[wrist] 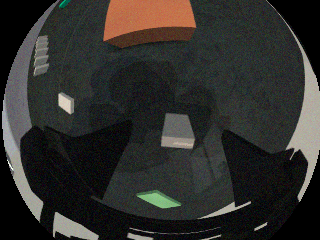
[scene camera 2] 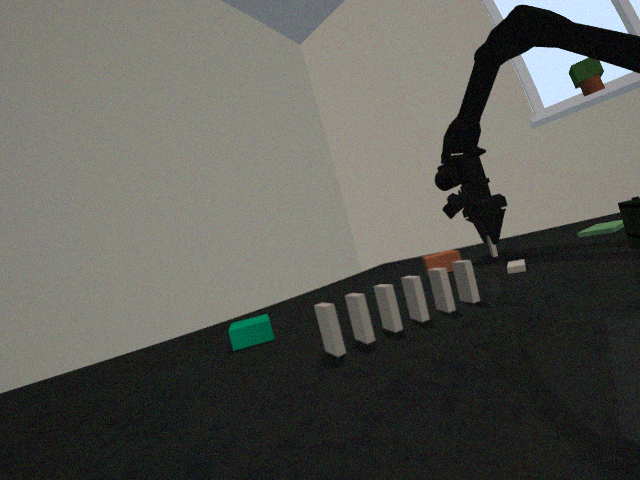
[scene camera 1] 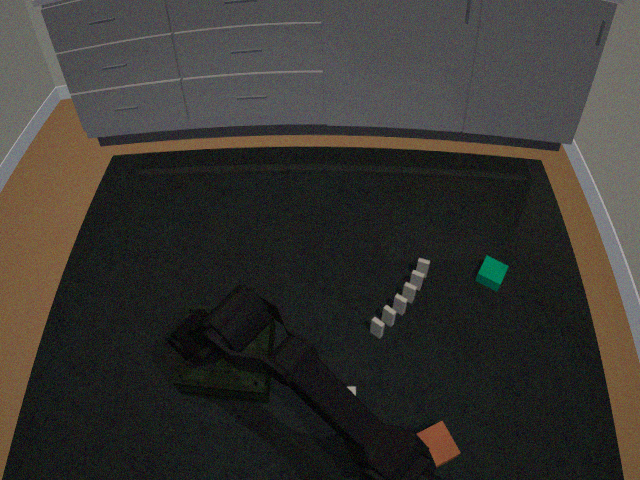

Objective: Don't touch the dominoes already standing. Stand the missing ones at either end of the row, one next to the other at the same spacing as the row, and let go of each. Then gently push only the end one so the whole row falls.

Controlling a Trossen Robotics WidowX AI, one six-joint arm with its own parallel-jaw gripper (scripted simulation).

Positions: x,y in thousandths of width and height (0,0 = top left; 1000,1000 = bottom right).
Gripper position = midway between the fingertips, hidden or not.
The gripper (scene camera 2: 766,507) is open and holds nothing. Also in view: a green cube (scene camera 2: 399,689).
The green cube also shows in scene camera 1 (scene camera 1: 768,572). The gripper shows as well in the wrist view (wrist: 561,540).
